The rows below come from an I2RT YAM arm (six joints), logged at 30 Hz.
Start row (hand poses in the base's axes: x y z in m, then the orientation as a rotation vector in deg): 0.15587 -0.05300 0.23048 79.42 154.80 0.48
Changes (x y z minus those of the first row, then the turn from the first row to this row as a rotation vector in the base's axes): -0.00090 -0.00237 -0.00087 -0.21 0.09 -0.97; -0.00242 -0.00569 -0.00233 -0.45 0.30 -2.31; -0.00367 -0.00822 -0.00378 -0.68 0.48 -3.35; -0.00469 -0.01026 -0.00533 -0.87 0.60 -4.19; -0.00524 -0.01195 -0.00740 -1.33 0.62 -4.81; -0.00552 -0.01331 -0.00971 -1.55 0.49 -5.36; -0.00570 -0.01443 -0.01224 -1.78 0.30 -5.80; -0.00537 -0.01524 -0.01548 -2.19 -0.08 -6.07; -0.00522 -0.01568 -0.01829 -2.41 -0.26 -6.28; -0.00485 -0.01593 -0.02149 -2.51 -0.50 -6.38; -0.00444 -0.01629 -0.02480 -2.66 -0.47 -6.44; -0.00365 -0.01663 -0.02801 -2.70 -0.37 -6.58; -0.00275 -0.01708 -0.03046 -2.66 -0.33 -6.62; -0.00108 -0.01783 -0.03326 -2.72 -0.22 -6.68; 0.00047 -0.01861 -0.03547 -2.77 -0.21 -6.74; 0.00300 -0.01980 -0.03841 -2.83 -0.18 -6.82; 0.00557 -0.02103 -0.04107 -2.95 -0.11 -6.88; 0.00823 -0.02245 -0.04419 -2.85 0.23 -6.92; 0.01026 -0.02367 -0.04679 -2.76 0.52 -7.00; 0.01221 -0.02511 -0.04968 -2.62 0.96 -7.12; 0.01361 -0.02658 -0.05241 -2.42 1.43 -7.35
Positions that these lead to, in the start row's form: 0.15497 -0.05537 0.22961 80.70 154.12 0.06; 0.15345 -0.05869 0.22815 82.51 153.24 -0.52; 0.15220 -0.06122 0.22670 83.91 152.54 -1.04; 0.15118 -0.06326 0.22515 85.01 151.94 -1.45; 0.15063 -0.06495 0.22308 85.71 151.32 -2.13; 0.15035 -0.06631 0.22077 86.31 150.72 -2.38; 0.15017 -0.06743 0.21824 86.75 150.16 -2.59; 0.15050 -0.06824 0.21500 86.82 149.50 -2.89; 0.15065 -0.06868 0.21219 86.95 149.12 -3.07; 0.15102 -0.06893 0.20899 86.96 148.82 -3.05; 0.15143 -0.06929 0.20568 87.00 148.74 -3.27; 0.15222 -0.06963 0.20247 87.21 148.70 -3.41; 0.15312 -0.07008 0.20002 87.29 148.71 -3.38; 0.15479 -0.07083 0.19722 87.40 148.73 -3.55; 0.15634 -0.07161 0.19501 87.46 148.67 -3.62; 0.15887 -0.07280 0.19207 87.56 148.61 -3.73; 0.16144 -0.07403 0.18941 87.63 148.57 -3.95; 0.16410 -0.07545 0.18629 87.85 148.84 -4.06; 0.16613 -0.07667 0.18369 88.11 149.04 -4.15; 0.16808 -0.07811 0.18080 88.49 149.34 -4.28; 0.16948 -0.07958 0.17807 89.04 149.60 -4.37
